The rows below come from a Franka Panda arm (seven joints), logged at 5 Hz.
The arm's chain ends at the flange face. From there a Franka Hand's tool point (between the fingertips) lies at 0.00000 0.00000 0.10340 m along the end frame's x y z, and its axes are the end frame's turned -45 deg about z.
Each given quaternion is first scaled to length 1.
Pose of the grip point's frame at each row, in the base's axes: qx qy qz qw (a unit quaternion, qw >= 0); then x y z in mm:
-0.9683 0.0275 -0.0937 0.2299 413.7 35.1 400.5
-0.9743 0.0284 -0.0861 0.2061 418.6 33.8 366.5
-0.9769 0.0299 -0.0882 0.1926 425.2 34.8 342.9
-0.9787 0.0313 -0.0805 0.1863 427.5 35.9 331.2
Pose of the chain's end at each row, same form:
-0.8841 0.3960 0.0014 0.2483 393.6 -10.4 491.2
-0.8893 0.3991 -0.0007 0.2234 400.0 -7.2 459.6
-0.8911 0.4014 -0.0078 0.2117 406.2 -3.6 437.0
-0.8922 0.4034 -0.0031 0.2029 410.0 -1.3 426.1

